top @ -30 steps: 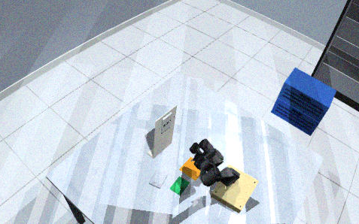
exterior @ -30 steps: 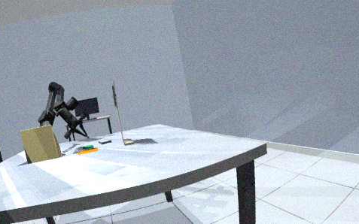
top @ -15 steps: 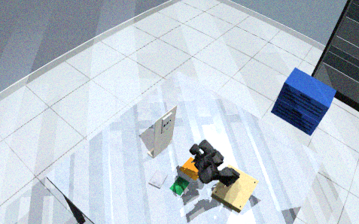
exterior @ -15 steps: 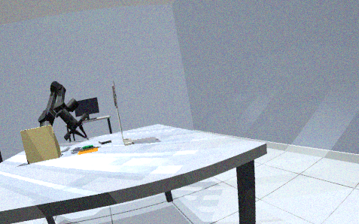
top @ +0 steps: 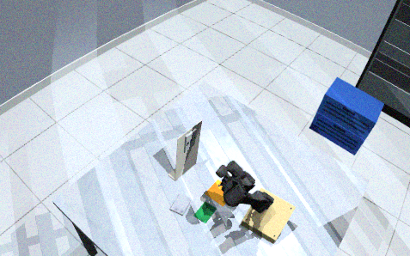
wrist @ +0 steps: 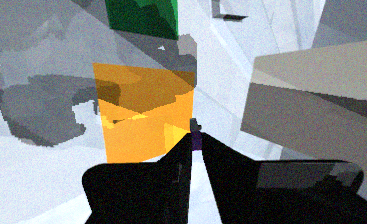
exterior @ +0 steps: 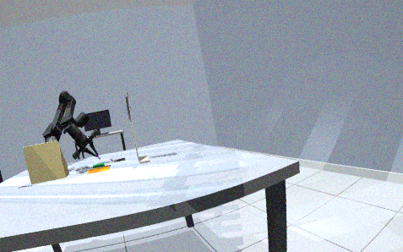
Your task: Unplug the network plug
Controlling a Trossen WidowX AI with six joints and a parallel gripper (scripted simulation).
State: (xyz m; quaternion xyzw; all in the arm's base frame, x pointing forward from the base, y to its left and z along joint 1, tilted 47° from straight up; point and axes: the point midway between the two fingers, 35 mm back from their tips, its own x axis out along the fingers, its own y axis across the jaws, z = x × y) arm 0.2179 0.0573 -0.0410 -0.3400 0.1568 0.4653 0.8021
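Now: gripper tip 1 cm past the orange square and 7 cm above it. Round my gripper tip: grey plate: 10 cm ahead, 19 cm to the left, 6 cm below; upright panel: 22 cm ahead, 2 cm to the left, 9 cm above; purple network plug: right at my gripper tip.
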